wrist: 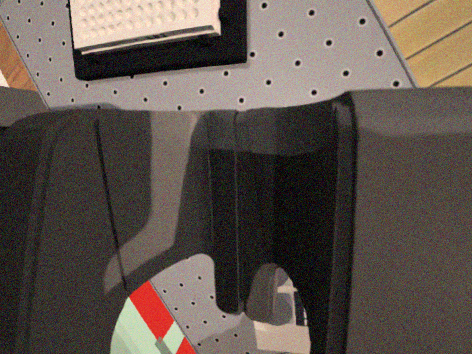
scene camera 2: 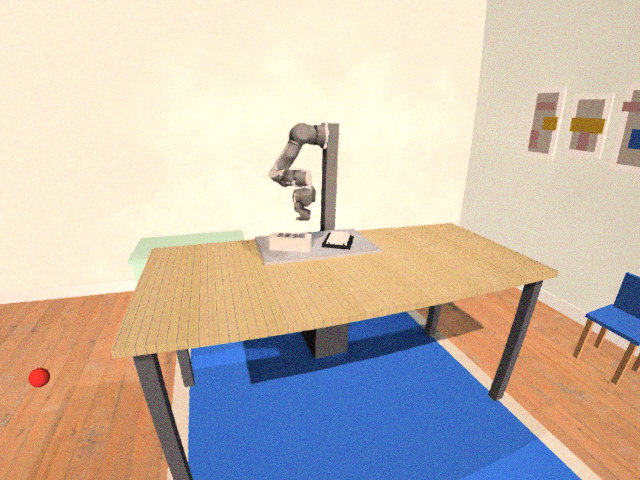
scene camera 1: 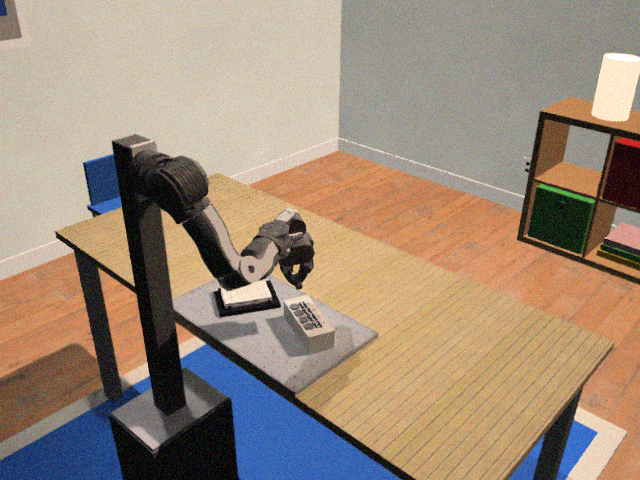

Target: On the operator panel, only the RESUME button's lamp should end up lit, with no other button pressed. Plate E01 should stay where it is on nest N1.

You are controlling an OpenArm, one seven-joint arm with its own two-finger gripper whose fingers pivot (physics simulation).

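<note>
The operator panel (scene camera 1: 322, 338) (scene camera 2: 289, 243) is a pale box with a row of round grey buttons; part of it (wrist: 282, 339) shows through the gap below the fingers in the wrist view. No lit lamp can be made out; labels are unreadable or hidden by the fingers. Plate E01 (scene camera 1: 246, 292) (scene camera 2: 339, 238) (wrist: 145, 20), white, lies on the black nest N1 (scene camera 1: 222, 311) (scene camera 2: 330, 246) (wrist: 235, 45). My gripper (scene camera 1: 298, 284) (scene camera 2: 302, 219) (wrist: 253, 211) is shut and empty, pointing down, above the panel's end nearest the plate, apart from it.
Panel and nest stand on a grey perforated board (scene camera 1: 258, 356) (scene camera 2: 320, 254) (wrist: 290, 50) at the wooden table's (scene camera 1: 439, 335) (scene camera 2: 232, 299) edge near the arm's post (scene camera 1: 149, 289) (scene camera 2: 330, 180). A pale green block (scene camera 2: 191, 238) stands beyond the table.
</note>
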